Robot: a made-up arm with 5 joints.
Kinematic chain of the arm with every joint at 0, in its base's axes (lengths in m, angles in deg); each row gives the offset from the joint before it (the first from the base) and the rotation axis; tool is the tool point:
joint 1: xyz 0 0 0.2 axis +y
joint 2: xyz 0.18 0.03 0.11 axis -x
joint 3: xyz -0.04 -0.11 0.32 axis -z
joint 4: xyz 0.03 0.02 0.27 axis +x
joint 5: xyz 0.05 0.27 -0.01 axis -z
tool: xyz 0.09 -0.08 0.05
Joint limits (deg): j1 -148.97..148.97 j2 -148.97..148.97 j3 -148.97..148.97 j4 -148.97..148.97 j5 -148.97..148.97
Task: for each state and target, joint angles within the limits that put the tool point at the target. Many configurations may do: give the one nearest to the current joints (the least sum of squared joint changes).
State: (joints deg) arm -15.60 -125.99 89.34 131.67 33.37
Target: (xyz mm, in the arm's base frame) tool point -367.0 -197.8 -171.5
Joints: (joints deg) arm 43.31 -142.29 99.66 147.89 28.68
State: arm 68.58 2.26 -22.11 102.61 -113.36
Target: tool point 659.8 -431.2 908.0
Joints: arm 26.11 -8.30 -8.20 127.25 -118.74
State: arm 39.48 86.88 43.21 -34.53 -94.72
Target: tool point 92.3 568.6 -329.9
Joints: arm 62.31 109.25 42.08 -4.79 -97.40
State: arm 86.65 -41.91 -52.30 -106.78 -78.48
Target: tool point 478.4 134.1 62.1
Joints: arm 88.10 -11.64 -39.18 -60.14 -64.57
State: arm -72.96 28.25 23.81 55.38 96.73
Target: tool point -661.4 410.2 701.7
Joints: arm -63.45 29.97 27.32 62.96 112.24
